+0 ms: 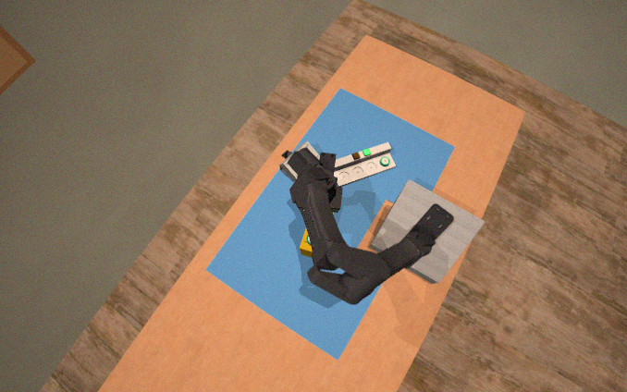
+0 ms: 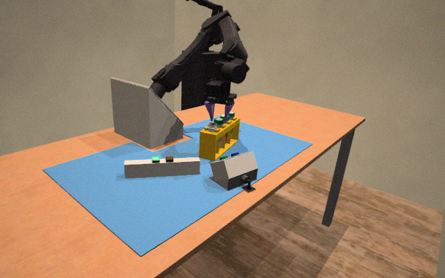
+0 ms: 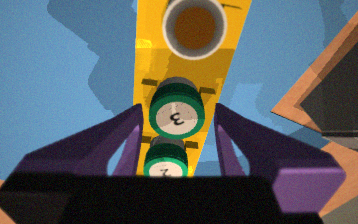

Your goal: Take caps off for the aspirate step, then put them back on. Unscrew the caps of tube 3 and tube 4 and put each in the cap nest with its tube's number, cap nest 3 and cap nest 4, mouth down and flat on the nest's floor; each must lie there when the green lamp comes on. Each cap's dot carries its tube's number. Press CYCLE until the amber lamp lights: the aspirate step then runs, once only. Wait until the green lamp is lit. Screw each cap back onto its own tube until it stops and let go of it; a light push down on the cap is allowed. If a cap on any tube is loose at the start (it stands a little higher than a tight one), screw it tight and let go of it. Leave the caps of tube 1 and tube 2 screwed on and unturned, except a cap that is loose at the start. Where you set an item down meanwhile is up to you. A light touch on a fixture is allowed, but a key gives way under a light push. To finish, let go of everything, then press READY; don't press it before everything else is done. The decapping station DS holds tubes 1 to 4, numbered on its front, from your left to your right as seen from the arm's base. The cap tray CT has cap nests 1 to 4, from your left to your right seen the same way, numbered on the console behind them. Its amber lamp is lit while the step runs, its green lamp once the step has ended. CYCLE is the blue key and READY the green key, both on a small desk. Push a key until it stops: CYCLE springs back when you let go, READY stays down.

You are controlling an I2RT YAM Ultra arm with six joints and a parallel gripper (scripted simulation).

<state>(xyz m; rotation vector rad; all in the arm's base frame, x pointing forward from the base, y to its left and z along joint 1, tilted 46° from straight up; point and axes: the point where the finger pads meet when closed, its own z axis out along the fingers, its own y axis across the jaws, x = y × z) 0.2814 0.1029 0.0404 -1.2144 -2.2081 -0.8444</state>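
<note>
Right now the cap 3 is 10 mm below my hand. The rest, counted from my hand: green key: 150 mm ahead, 130 mm to the right, 50 mm below; blue key: 160 mm ahead, 80 mm to the right, 50 mm below; cap 2: 50 mm to the left, 20 mm behind, 10 mm below.
</note>
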